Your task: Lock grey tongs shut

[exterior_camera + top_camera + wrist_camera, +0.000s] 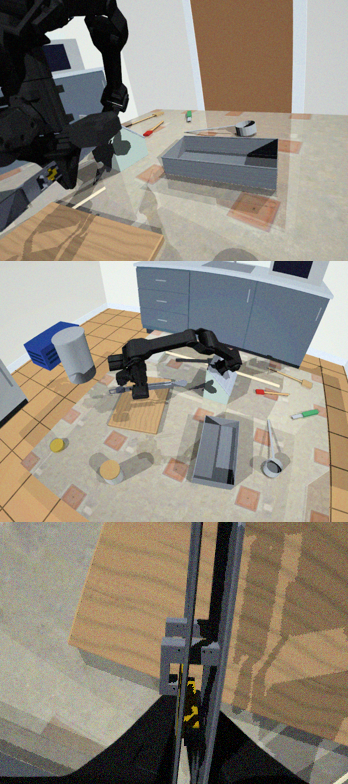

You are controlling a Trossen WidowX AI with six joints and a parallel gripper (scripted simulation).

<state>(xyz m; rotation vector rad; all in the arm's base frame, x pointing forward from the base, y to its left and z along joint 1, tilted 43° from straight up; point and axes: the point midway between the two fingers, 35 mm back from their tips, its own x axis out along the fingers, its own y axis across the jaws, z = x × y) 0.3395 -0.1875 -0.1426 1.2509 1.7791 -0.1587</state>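
Now: gripper tip 7 cm past the wooden board, 7 cm to the left of it and 16 cm above it. From my gripper tip the other things lie so: yellow disc 36 cm ahead, 28 cm to the right, 15 cm below; roasting tin 3 cm ahead, 37 cm to the left, 13 cm below; lidded jar 32 cm ahead, 5 cm to the left, 13 cm below.
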